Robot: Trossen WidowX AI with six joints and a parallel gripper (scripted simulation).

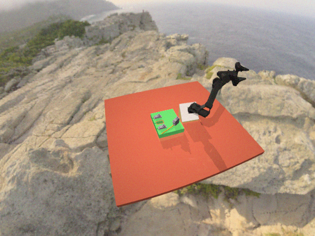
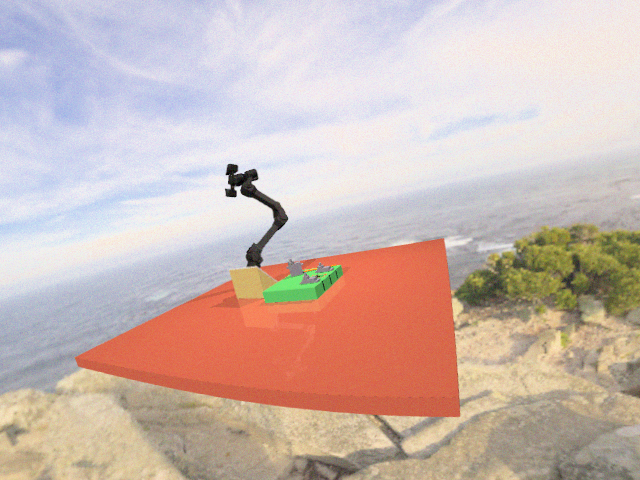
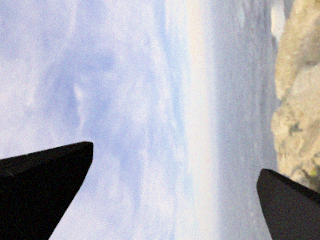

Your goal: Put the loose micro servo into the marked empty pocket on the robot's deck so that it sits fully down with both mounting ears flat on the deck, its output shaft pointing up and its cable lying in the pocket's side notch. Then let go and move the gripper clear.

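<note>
Right now my gripper tip is 52 cm short of the green deck, 22 cm to the left of it and 57 cm above it.
</note>
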